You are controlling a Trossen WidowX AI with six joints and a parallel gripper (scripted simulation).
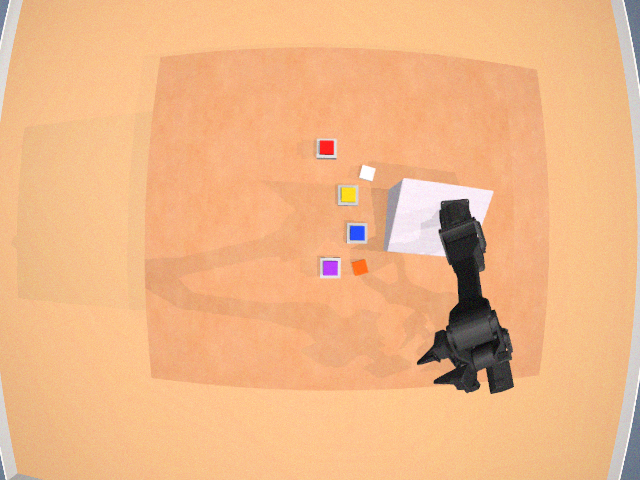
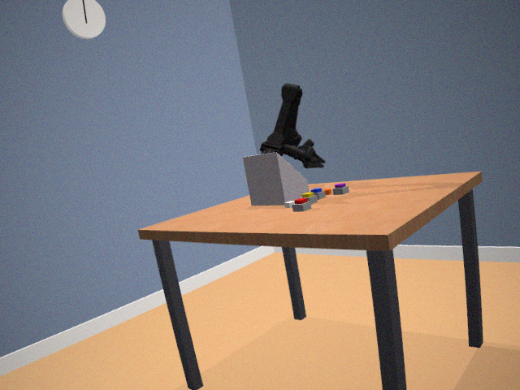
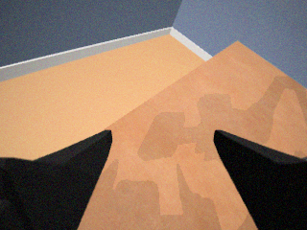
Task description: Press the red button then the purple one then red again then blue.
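Now: gripper tip 560 mm to the left of the red button, 180 mm short of it and 70 mm above it. The rest, counted from my gripper tip: small orange block (260 mm to the right, 130 mm ahead, 90 mm below); blue button (350 mm to the right, 130 mm ahead, 70 mm below); purple button (270 mm to the right, 200 mm ahead, 70 mm below).
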